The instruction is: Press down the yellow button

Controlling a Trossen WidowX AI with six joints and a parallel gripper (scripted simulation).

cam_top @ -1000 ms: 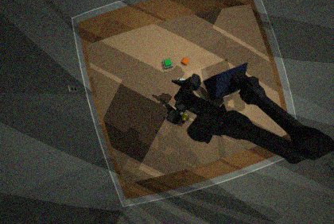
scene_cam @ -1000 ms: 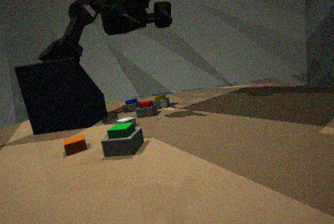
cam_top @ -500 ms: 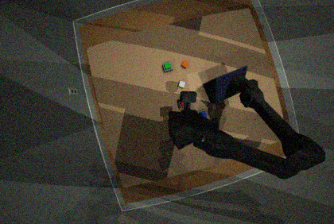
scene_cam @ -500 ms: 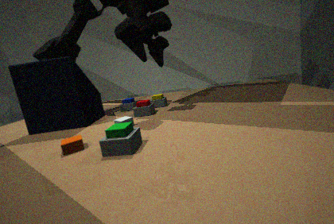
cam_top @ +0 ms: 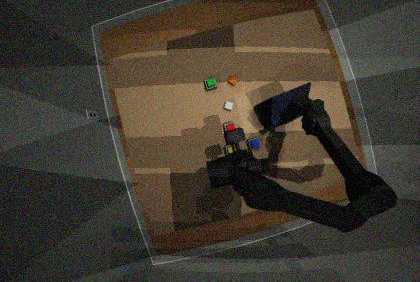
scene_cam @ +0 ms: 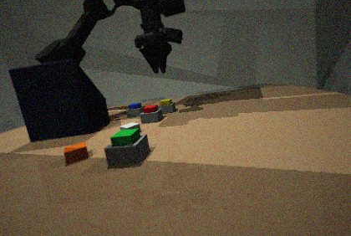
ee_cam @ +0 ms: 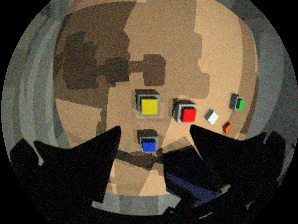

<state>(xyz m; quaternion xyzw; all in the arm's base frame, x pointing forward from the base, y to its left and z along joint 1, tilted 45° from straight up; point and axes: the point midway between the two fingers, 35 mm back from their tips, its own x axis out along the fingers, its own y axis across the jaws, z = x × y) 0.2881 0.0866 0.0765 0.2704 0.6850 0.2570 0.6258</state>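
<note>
My gripper tip is 90 mm above the yellow button. From my gripper tip the other things lie so: blue button (110 mm behind, 90 mm below, 10 mm to the left); then red button (90 mm to the right, 90 mm below, 20 mm behind); then white block (190 mm to the right, 120 mm below, 50 mm behind).
</note>
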